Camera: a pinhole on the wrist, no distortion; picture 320 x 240 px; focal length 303.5 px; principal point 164.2 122.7 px. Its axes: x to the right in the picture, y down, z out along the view. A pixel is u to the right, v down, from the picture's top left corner.
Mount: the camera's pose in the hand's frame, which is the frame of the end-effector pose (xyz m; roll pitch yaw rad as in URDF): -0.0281 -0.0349 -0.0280 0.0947 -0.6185 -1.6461
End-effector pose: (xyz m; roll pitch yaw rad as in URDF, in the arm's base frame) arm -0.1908 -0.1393 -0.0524 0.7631 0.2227 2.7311
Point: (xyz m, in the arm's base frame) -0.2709 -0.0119 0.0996
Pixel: outside the picture
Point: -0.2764 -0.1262 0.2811
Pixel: 96 163
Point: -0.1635 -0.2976 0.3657
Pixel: 25 20
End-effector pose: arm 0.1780 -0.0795 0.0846 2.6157 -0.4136 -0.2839
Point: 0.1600 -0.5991 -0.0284
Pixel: 118 190
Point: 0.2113 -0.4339 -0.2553
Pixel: 276 152
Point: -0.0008 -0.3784 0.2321
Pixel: outside the picture
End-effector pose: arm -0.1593 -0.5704 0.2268 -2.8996 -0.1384 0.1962
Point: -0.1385 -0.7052 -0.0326
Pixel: 124 123
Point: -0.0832 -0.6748 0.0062
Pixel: 122 189
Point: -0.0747 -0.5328 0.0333
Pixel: outside the picture
